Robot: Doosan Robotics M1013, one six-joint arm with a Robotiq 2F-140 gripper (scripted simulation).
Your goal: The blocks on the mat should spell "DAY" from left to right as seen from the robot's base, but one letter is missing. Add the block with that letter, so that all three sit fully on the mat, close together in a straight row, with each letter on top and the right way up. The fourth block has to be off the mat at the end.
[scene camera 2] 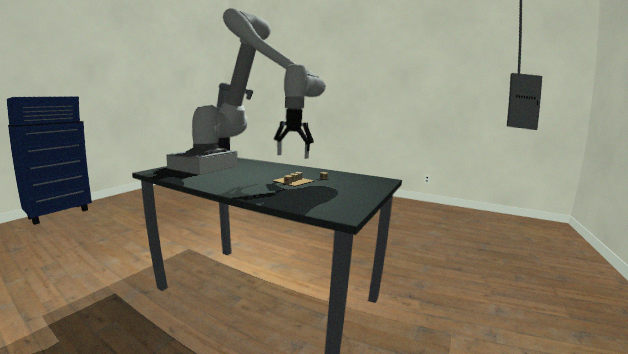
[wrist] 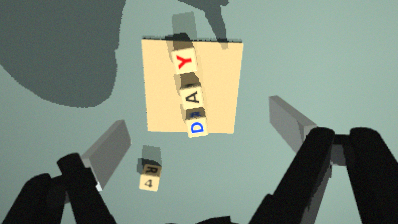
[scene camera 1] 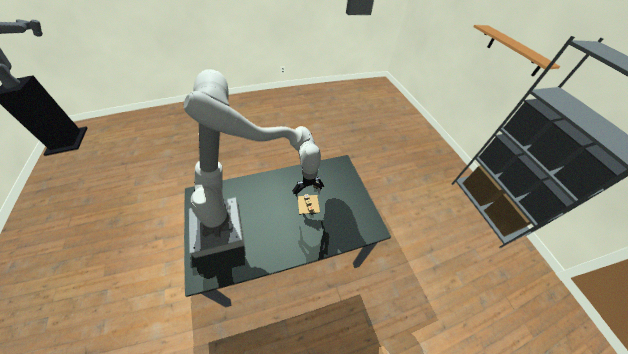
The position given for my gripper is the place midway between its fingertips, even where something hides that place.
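Note:
There's a tan mat (wrist: 219,64) that I can see, and the wrist view has my gripper (wrist: 197,120) in it too. You'd also find my gripper (scene camera 2: 292,156) in that other view.

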